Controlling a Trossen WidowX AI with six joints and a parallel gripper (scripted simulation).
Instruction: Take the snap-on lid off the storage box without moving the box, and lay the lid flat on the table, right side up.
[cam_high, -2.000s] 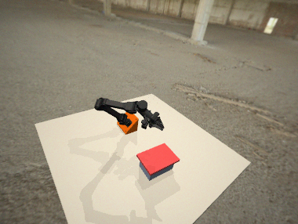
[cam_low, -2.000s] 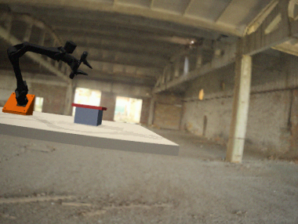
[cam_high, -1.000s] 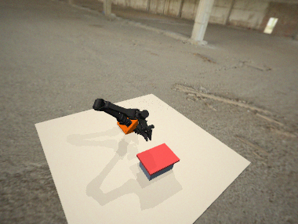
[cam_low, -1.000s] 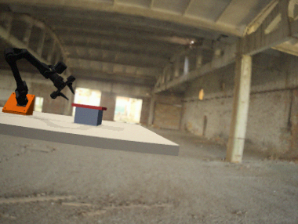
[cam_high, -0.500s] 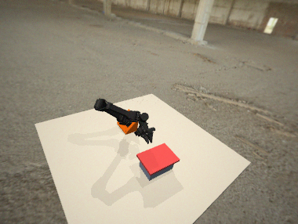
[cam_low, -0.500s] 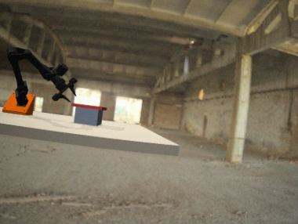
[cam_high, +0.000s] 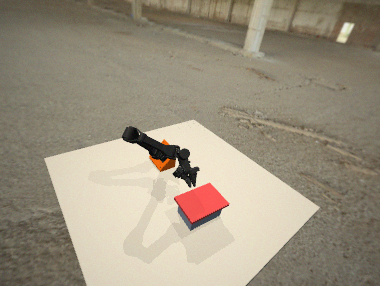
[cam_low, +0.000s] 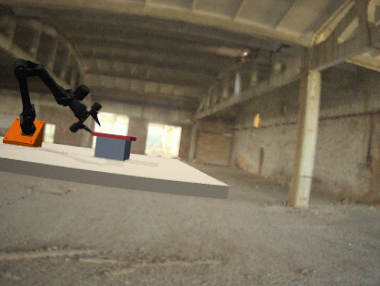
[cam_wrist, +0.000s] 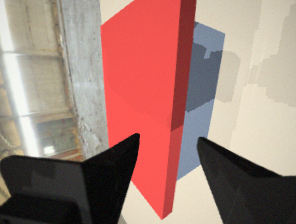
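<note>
Now: gripper tip 100 mm short of the red lid, 20 mm above it and 10 mm to the left of it. The rest, counted from my gripper tip: storage box (100 mm ahead, 70 mm below, 10 mm to the right).
</note>
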